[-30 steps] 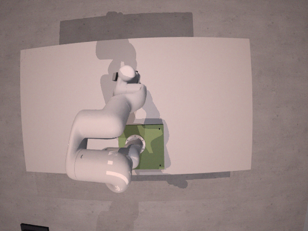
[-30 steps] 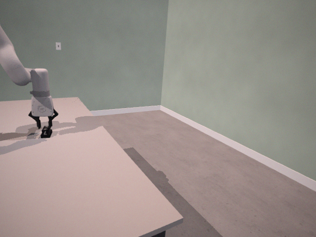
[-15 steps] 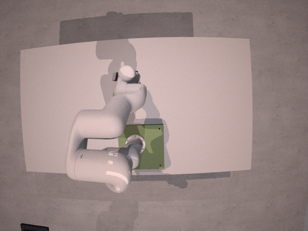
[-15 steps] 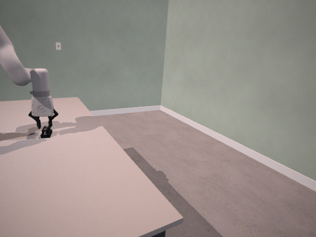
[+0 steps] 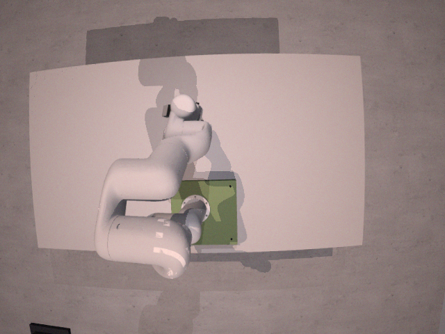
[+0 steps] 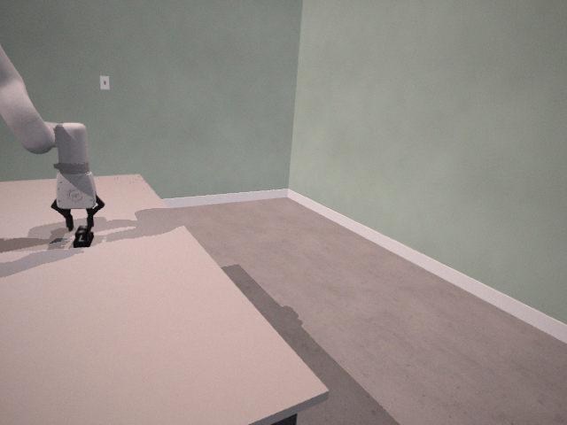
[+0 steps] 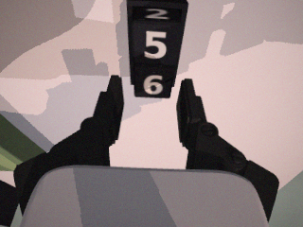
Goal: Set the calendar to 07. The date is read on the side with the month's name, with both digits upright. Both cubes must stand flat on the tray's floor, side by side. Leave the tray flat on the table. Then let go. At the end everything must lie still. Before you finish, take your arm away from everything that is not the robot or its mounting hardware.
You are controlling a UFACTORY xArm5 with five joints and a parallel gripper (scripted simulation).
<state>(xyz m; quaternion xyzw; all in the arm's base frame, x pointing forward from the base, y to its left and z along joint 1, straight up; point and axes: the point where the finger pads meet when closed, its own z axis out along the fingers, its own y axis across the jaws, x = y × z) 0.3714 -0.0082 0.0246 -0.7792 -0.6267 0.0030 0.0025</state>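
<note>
Right now the black cube is 4 cm below my hand. Round my hand: black calendar tray: 6 cm below, 2 cm to the left.
</note>
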